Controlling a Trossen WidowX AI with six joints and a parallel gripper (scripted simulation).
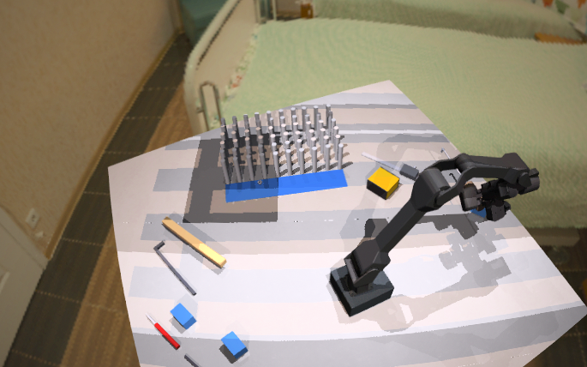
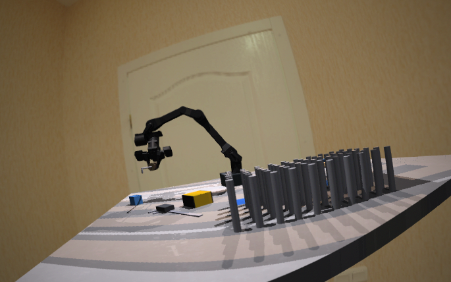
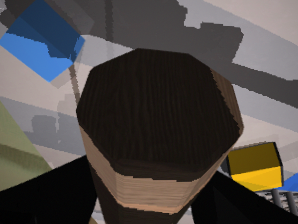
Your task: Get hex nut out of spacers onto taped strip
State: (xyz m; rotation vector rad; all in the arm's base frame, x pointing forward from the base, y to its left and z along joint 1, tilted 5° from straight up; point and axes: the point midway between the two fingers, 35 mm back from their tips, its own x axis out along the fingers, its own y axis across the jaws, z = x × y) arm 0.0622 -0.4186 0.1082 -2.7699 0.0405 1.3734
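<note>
Now: the brown-handled tool 10 cm ahead of my gripper tip. From my gripper tip the other things lie so: blue taped strip: 36 cm ahead, 49 cm to the left, 15 cm below; then hex nut: 40 cm ahead, 57 cm to the left, 15 cm below; then red-handled tool: 3 cm behind, 99 cm to the left, 15 cm below.
</note>
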